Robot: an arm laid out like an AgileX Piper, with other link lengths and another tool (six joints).
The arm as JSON. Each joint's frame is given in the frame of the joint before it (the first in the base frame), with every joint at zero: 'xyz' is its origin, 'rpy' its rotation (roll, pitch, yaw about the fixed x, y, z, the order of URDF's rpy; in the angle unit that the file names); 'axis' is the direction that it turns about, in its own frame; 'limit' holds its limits. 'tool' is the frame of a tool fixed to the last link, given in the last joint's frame.
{
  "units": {
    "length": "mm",
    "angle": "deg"
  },
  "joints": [
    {
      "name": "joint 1",
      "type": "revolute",
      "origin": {
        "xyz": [
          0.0,
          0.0,
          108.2
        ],
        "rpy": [
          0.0,
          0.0,
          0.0
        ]
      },
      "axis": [
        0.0,
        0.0,
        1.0
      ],
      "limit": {
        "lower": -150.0,
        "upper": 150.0
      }
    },
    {
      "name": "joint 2",
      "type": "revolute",
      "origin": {
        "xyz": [
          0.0,
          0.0,
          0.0
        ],
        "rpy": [
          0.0,
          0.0,
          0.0
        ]
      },
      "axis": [
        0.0,
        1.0,
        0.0
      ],
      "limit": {
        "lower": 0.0,
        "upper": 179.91
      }
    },
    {
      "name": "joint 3",
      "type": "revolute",
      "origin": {
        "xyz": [
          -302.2,
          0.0,
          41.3
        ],
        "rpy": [
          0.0,
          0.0,
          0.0
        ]
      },
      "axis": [
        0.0,
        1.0,
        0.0
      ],
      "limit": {
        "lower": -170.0,
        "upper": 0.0
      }
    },
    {
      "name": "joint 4",
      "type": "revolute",
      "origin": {
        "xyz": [
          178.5,
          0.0,
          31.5
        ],
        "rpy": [
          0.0,
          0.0,
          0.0
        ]
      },
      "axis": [
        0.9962,
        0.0,
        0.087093
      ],
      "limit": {
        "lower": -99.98,
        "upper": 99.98
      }
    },
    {
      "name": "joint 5",
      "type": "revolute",
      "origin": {
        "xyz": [
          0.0,
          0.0,
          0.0
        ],
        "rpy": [
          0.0,
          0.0,
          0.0
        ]
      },
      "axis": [
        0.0,
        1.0,
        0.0
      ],
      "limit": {
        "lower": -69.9,
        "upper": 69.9
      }
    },
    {
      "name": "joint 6",
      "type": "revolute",
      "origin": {
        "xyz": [
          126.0,
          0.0,
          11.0
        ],
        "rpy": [
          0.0,
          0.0,
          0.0
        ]
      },
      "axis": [
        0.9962,
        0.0,
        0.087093
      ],
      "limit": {
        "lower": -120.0,
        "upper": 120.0
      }
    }
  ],
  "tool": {
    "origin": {
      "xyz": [
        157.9,
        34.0,
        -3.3
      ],
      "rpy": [
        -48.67,
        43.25,
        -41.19
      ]
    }
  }
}
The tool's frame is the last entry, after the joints.
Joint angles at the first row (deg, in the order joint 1, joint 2, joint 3, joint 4, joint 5, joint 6):
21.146, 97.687, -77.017, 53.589, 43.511, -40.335
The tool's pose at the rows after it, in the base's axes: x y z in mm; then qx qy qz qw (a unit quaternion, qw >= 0):
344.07, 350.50, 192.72, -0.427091, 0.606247, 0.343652, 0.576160
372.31, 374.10, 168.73, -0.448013, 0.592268, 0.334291, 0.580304
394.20, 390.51, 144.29, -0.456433, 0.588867, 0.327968, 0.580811
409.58, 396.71, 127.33, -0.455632, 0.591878, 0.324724, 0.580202
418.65, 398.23, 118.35, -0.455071, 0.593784, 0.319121, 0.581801
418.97, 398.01, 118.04, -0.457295, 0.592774, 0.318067, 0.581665
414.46, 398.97, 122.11, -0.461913, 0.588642, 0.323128, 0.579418
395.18, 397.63, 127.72, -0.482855, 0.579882, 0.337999, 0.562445
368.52, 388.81, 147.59, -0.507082, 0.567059, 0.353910, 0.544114
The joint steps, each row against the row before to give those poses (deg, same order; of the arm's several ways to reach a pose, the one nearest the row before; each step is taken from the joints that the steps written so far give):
3.361, 8.224, -8.071, 0.491, -3.934, -3.099
2.086, 7.554, -6.413, -0.001, -2.743, -2.457
1.152, 6.246, -5.081, -0.002, -1.869, -1.043
0.027, 4.023, -3.369, 0.003, -0.635, -0.100
0.000, 1.857, -1.408, -0.165, -0.849, -0.046
0.000, 0.058, -0.177, -0.292, 0.058, 0.003
0.000, -0.419, -0.310, -0.256, 1.137, -0.003
-0.053, -1.496, -0.004, -1.634, 4.034, 0.004
-0.564, -3.706, 0.005, -2.732, 6.136, 1.075

